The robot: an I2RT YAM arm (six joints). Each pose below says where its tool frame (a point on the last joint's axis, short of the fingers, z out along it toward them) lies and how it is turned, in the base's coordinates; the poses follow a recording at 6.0 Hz.
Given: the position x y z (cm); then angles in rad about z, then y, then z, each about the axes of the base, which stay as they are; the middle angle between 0 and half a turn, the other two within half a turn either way.
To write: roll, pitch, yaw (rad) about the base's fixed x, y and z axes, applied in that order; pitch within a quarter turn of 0, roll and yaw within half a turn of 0; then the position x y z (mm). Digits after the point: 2 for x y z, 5 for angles.
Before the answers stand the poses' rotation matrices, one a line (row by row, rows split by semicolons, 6 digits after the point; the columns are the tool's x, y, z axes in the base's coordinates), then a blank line. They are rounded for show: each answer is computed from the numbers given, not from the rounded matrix.
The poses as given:
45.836 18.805 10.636 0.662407 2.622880 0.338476
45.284 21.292 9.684 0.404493 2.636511 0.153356
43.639 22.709 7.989 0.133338 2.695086 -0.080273
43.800 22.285 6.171 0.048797 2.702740 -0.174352
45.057 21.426 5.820 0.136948 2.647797 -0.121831
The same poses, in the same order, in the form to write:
-0.850154 0.241985 0.467634; 0.352737 0.921129 0.164618; -0.390916 0.304902 -0.868458
-0.855189 0.199941 0.478200; 0.266040 0.961124 0.073915; -0.444831 0.190432 -0.875135
-0.880416 0.198999 0.430427; 0.204199 0.978317 -0.034626; -0.427984 0.057407 -0.901961
-0.881993 0.216750 0.418459; 0.204883 0.976007 -0.073708; -0.424395 0.020726 -0.905240
-0.849239 0.239713 0.470458; 0.241518 0.968685 -0.057602; -0.469534 0.064707 -0.880540

2.80395 0.40163 2.74830 458.36 188.05 106.36
2.92733 0.46099 2.83999 452.84 212.92 96.84
3.07803 0.44226 2.91369 436.39 227.09 79.89
3.11870 0.43829 2.91335 438.00 222.85 61.71
3.06824 0.48876 2.86451 450.57 214.26 58.20

